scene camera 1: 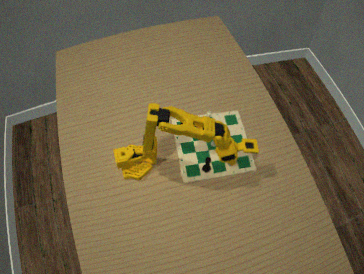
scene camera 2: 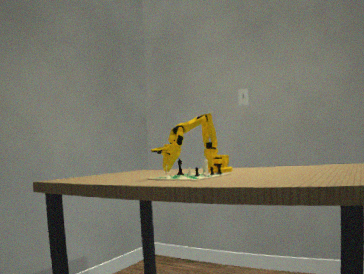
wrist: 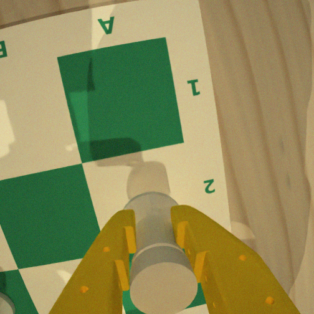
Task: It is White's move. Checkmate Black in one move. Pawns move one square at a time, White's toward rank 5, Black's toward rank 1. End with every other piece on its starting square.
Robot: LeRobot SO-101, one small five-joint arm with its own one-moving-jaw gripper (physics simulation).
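Seen in the pictures: hand at its tool point: [scene camera 1: 233, 159] [scene camera 2: 167, 170]; arm's base at its link origin: [scene camera 1: 141, 161].
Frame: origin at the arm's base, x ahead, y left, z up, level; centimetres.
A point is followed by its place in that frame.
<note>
My gripper [wrist: 154, 209] [scene camera 2: 167, 172] @(x 25.1, y -8.5, z 3.1 cm) is shut on a white flat-topped piece [wrist: 163, 286]. In the wrist view, its jaws press on both sides of the piece. The piece's round base shows past the tips, over square A2, beside its shadow. Green A3 shows behind it. The chessboard [wrist: 201, 132] [scene camera 1: 186, 176] @(x 11.1, y -8.5, z 0.6 cm) lies under the gripper. A tall black piece [scene camera 1: 206, 167] @(x 16.9, y -8.3, z 2.4 cm) [scene camera 2: 180, 168] @(x 17.7, y -7.4, z 3.1 cm) stands on the board. In scene camera 2, a short black piece [scene camera 2: 197, 172] @(x 22.9, y 3.0, z 1.9 cm) and a tall white piece [scene camera 2: 205, 167] @(x 23.3, y 6.5, z 3.7 cm) stand nearer the arm base. Height above the board is hard to tell.
Two more black pieces stand near the arm base, one of them here [scene camera 2: 218, 169] @(x 15.9, y 8.1, z 2.3 cm). A small white piece [scene camera 1: 209, 114] @(x 22.7, y 6.2, z 6.1 cm) is at the board's far edge. Part of a pale piece [wrist: 5, 304] shows at the wrist view's lower left. The wooden table [scene camera 1: 150, 225] @(x -2.7, y -19.7, z 0.0 cm) surrounds the board.
</note>
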